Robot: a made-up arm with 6 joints.
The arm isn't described. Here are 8 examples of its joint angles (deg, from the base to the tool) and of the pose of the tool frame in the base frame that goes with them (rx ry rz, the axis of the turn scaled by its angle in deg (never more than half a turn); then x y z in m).
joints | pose
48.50 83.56 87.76 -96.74 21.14 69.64 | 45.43 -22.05 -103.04 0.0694 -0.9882 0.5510
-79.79 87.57 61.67 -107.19 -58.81 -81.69 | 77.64 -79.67 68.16 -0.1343 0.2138 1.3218
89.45 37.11 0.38 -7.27 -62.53 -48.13 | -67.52 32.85 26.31 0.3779 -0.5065 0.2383
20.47 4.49 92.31 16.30 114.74 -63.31 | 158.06 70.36 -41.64 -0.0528 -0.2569 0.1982
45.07 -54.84 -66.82 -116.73 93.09 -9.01 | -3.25 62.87 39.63 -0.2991 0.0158 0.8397
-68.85 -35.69 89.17 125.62 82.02 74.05 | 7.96 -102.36 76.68 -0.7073 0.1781 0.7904
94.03 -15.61 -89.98 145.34 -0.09 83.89 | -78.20 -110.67 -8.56 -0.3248 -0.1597 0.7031
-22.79 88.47 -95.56 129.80 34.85 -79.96 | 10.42 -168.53 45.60 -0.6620 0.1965 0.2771
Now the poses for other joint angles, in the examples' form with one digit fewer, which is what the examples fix.
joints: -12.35 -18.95 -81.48 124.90 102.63 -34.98
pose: -58.4 -83.9 -60.5 -0.555 0.470 1.095
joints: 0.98 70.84 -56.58 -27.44 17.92 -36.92
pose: 70.3 3.0 44.0 0.131 0.459 0.953
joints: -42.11 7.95 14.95 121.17 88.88 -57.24
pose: 91.3 93.9 81.1 0.032 0.602 0.751
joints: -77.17 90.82 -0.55 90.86 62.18 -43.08
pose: 14.1 122.6 58.4 -0.338 0.839 0.204
